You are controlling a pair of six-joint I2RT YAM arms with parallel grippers.
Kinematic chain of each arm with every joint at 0, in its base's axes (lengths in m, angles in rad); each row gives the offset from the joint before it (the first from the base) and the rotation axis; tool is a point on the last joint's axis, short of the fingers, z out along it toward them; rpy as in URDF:
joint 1: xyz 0 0 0.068 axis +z
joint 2: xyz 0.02 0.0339 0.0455 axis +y
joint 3: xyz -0.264 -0.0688 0 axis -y
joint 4: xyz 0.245 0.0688 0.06 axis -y
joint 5: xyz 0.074 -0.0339 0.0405 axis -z
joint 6: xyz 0.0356 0 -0.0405 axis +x
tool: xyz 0 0 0 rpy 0 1.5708 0
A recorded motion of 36 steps. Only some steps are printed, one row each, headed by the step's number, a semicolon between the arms.
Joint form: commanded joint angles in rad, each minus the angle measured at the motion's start. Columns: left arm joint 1, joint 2, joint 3, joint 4, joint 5, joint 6; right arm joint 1, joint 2, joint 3, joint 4, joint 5, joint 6.
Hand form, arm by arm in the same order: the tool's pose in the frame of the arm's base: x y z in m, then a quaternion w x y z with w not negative. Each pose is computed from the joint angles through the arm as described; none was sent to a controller.
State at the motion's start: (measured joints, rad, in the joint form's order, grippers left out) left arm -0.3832 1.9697 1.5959 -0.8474 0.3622 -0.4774; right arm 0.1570 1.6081 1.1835 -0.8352 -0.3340 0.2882
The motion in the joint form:
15: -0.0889 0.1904 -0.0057 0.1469 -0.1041 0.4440; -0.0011 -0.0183 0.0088 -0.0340 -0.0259 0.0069
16: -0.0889 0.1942 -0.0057 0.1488 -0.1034 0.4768; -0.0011 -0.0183 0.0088 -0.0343 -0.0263 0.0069
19: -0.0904 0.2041 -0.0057 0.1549 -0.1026 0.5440; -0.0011 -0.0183 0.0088 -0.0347 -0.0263 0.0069
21: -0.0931 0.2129 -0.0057 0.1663 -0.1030 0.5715; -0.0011 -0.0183 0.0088 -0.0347 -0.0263 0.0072
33: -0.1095 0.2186 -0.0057 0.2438 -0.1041 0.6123; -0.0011 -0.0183 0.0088 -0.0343 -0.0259 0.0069
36: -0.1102 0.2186 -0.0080 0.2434 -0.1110 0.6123; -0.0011 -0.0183 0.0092 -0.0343 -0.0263 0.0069
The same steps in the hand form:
15: 0.3855 -0.2070 0.1477 0.11185 0.23215 0.95284 -0.16031; 0.3006 0.0599 0.2355 0.10569 0.04059 0.97203 0.20576
16: 0.3858 -0.2072 0.1462 0.11347 0.24770 0.94901 -0.15858; 0.3006 0.0599 0.2355 0.10549 0.04058 0.97202 0.20592
19: 0.3863 -0.2082 0.1423 0.11670 0.28003 0.94021 -0.15481; 0.3005 0.0599 0.2355 0.10530 0.04062 0.97205 0.20588
21: 0.3870 -0.2099 0.1389 0.11991 0.29428 0.93568 -0.15338; 0.3005 0.0599 0.2355 0.10527 0.04077 0.97204 0.20589
33: 0.3906 -0.2200 0.1393 0.15656 0.32337 0.91995 -0.15687; 0.3006 0.0599 0.2355 0.10554 0.04062 0.97205 0.20573
36: 0.3902 -0.2199 0.1386 0.15588 0.32315 0.92073 -0.15342; 0.3006 0.0600 0.2356 0.10568 0.04055 0.97199 0.20595

